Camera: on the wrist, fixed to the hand. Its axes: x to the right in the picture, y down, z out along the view.
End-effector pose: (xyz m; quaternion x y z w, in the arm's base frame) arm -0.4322 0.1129 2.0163 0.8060 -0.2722 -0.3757 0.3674
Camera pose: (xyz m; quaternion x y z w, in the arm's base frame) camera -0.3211 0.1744 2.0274 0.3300 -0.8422 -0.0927 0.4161
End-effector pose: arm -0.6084 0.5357 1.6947 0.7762 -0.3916 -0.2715 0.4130
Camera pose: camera -0.4949 0.5899 1.7153 0.2435 -0.9011 0.0245 0.3578
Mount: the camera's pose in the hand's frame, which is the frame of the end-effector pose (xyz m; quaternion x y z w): 0.0148 -0.0450 -0.1183 0.0771 -0.1469 0.7113 0.6830
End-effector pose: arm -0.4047 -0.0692 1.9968 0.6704 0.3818 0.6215 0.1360
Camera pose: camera -0.5319 -0.0635 2.0006 -0.8313 0.1882 -0.3933 0.3448
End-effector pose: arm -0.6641 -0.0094 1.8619 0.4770 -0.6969 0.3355 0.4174
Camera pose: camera -0.5935 0.0729 1.9288 0.0885 0.8507 -0.5097 0.0927
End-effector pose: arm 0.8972 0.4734 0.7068 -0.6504 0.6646 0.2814 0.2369
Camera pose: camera 0.9475 0.3821 0.7800 0.0881 0.9035 0.4050 0.1094
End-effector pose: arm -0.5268 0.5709 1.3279 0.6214 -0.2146 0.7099 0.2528
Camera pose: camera -0.5917 0.6806 1.3261 -0.3955 0.5710 -0.5899 0.4117
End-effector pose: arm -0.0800 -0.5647 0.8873 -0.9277 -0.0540 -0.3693 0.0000
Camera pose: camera -0.1549 -0.5232 0.9817 -0.7263 0.5946 -0.1118 0.3263
